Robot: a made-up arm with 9 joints. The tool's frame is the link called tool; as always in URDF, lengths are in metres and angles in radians. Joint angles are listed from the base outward.
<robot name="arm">
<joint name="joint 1" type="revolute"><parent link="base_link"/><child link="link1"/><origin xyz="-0.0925 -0.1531 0.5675" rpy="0.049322 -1.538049 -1.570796"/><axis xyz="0 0 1"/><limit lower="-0.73" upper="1.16"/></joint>
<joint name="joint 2" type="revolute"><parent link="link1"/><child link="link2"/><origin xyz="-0.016 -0.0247 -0.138" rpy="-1.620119 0 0"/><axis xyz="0 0 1"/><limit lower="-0.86" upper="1.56"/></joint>
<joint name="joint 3" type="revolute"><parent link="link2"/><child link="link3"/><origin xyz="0.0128 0.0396 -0.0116" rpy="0 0 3.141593"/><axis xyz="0 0 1"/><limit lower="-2.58" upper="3.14"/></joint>
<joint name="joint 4" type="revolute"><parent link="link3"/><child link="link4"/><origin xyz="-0.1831 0.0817 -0.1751" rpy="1.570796 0 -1.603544"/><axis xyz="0 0 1"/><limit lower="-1.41" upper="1.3"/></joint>
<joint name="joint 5" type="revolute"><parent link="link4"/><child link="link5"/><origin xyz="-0.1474 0.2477 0.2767" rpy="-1.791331 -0.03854 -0.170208"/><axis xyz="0 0 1"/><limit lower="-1.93" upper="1.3"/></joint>
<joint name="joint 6" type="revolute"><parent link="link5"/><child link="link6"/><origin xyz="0.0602 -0.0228 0.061" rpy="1.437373 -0.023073 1.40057"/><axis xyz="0 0 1"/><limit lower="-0.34" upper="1.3"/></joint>
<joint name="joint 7" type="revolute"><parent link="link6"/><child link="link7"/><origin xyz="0.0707 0.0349 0.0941" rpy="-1.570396 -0.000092 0.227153"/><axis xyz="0 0 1"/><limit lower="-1.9" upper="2.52"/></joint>
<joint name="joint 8" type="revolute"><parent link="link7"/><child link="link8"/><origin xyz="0.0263 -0.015 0.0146" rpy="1.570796 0 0.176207"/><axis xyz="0 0 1"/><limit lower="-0.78" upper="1.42"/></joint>
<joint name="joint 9" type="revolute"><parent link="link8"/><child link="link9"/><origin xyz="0.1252 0.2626 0.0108" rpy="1.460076 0.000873 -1.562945"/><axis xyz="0 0 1"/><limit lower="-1.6" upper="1.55"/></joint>
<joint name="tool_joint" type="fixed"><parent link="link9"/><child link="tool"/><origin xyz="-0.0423 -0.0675 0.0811" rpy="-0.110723 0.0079 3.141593"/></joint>
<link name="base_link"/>
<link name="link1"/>
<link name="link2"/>
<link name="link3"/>
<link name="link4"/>
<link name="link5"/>
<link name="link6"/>
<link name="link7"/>
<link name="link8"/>
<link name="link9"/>
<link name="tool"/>
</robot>
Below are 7 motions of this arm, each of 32 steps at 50 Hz.
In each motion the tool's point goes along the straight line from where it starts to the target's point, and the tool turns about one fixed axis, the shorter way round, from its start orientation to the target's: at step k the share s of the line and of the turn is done. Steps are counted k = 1, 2, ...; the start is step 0. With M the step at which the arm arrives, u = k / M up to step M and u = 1 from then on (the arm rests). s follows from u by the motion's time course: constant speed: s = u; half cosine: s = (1 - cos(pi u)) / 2; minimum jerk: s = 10 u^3 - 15 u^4 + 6 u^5.
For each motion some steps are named. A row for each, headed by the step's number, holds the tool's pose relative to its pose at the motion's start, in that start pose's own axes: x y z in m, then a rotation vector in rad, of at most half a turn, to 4 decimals.
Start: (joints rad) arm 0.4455 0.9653 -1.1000 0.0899 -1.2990 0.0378 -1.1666 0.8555 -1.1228
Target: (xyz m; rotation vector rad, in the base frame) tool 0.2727 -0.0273 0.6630 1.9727 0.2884 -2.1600
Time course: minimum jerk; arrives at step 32
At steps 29, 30, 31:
29: -0.1571 0.0082 0.0115 -0.4807 -0.4336 1.5662
30: -0.1579 0.0082 0.0115 -0.4831 -0.4358 1.5740
31: -0.1582 0.0082 0.0115 -0.4840 -0.4366 1.5770

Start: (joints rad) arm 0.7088 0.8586 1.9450 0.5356 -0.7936 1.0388 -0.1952 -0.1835 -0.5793
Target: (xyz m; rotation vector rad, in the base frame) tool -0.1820 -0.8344 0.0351 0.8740 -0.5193 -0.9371
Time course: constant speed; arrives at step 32
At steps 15, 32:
15: -0.1001 -0.1159 -0.0323 -0.2254 0.0335 0.3800
32: -0.2136 -0.2472 -0.0688 -0.4808 0.0714 0.8106

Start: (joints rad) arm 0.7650 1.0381 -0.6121 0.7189 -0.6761 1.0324 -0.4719 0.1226 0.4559
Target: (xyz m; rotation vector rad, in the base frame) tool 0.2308 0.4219 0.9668 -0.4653 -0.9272 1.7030
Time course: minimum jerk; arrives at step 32
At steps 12, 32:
12: 0.0643 0.1215 -0.0152 -0.0201 0.0103 0.1667
32: 0.2337 0.4414 -0.0554 -0.0730 0.0374 0.6057

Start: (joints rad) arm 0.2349 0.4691 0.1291 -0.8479 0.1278 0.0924 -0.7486 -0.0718 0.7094
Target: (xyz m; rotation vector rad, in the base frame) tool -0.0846 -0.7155 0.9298 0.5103 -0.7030 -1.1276
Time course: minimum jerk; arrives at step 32
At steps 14, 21, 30, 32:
14: -0.1327 0.0502 0.0735 0.3242 -0.4746 -0.3294
21: -0.2675 0.1012 0.1483 0.6538 -0.9571 -0.6642
30: -0.3447 0.1304 0.1910 0.8423 -1.2330 -0.8558
32: -0.3455 0.1307 0.1914 0.8441 -1.2358 -0.8577

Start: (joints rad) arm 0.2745 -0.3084 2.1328 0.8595 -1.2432 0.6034 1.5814 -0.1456 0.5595
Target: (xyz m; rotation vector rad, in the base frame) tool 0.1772 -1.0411 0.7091 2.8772 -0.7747 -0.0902
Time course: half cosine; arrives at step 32
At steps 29, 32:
29: -0.3979 0.0328 0.2288 -0.0237 -1.3762 -0.8172
32: -0.4067 0.0335 0.2338 -0.0243 -1.4065 -0.8351

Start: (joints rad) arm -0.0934 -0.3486 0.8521 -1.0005 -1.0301 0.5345 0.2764 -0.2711 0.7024
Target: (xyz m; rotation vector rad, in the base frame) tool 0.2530 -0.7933 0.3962 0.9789 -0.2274 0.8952
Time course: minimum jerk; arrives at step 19
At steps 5, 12, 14, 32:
5: 0.0288 -0.0023 -0.0394 0.0826 -0.0736 0.0876
12: 0.1799 -0.0144 -0.2458 0.5157 -0.4593 0.5466
14: 0.2157 -0.0172 -0.2948 0.6184 -0.5508 0.6555
32: 0.2446 -0.0195 -0.3341 0.7011 -0.6244 0.7431

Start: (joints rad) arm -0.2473 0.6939 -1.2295 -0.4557 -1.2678 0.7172 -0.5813 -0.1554 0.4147
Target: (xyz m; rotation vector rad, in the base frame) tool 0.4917 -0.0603 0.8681 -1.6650 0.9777 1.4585
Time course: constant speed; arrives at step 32
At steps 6, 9, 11, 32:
6: 0.0476 0.0144 0.0279 0.0018 -0.1188 0.1859
9: 0.0713 0.0216 0.0418 0.0027 -0.1782 0.2788
11: 0.0872 0.0264 0.0511 0.0033 -0.2179 0.3408
32: 0.2537 0.0768 0.1487 0.0097 -0.6337 0.9913

